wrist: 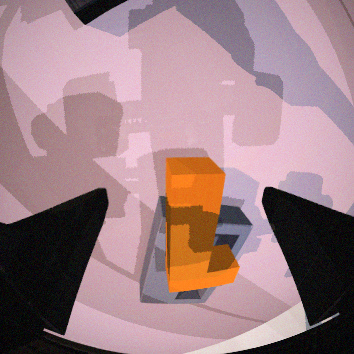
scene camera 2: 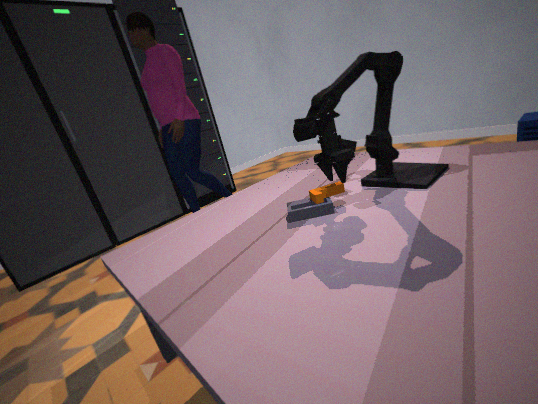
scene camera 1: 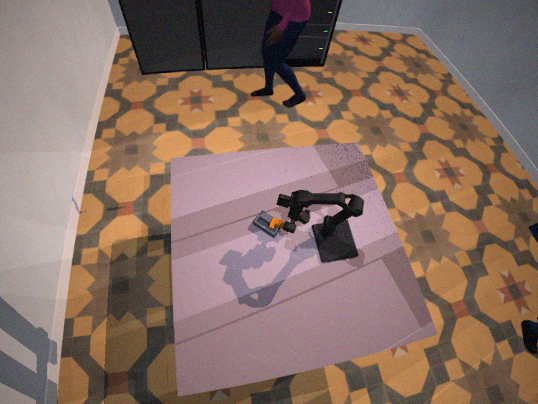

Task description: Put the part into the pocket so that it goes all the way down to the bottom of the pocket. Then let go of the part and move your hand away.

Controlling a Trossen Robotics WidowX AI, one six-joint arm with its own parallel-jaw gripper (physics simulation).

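Pixels of known places: gripper, fingertip midpoint: [wrist: 186, 195] [scene camera 2: 337, 181]; arm's base at its link origin: [scene camera 2: 384, 174] [scene camera 1: 326, 232].
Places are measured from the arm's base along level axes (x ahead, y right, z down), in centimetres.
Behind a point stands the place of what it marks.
Observation:
The orange L-shaped part [scene camera 1: 275, 223] @[x 26.4, y 12.8, z -4.0 cm] [scene camera 2: 327, 190] @[x 24.4, y 10.9, z -3.5 cm] [wrist: 192, 185] @[x 19.4, y 8.8, z -4.2 cm] lies across the top of the grey pocket block [scene camera 2: 310, 213] @[x 33.0, y 13.5, z 0.8 cm] [wrist: 151, 282] @[x 27.2, y 19.6, z -1.2 cm]. It rests on the rim and is not down in the pocket. Its long arm sticks out past the block's end on the robot's side; its short leg points sideways over the block. Parts of the pocket opening show beside and below the part in the wrist view. My gripper [scene camera 1: 295, 224] @[x 19.5, y 9.4, z -4.5 cm] [scene camera 2: 337, 180] @[x 19.5, y 9.4, z -4.5 cm] [wrist: 186, 195] @[x 19.5, y 9.4, z -4.5 cm] is open and empty above the part, with its fingers apart on either side in the wrist view. How the part's underside touches the block is hidden.
The block stands on the pink table [scene camera 1: 225, 360] @[x 71.7, y -41.2, z 2.4 cm] [scene camera 2: 280, 325] @[x 72.9, y -1.2, z 2.4 cm]. The arm's black base [scene camera 1: 336, 245] @[x -2.0, y -8.9, z 0.5 cm] [scene camera 2: 420, 175] @[x 1.0, y -11.6, z 0.8 cm] stands on the table to the right of the block. A person in a magenta top [scene camera 2: 165, 85] stands beyond the table by dark cabinets [scene camera 1: 165, 35].

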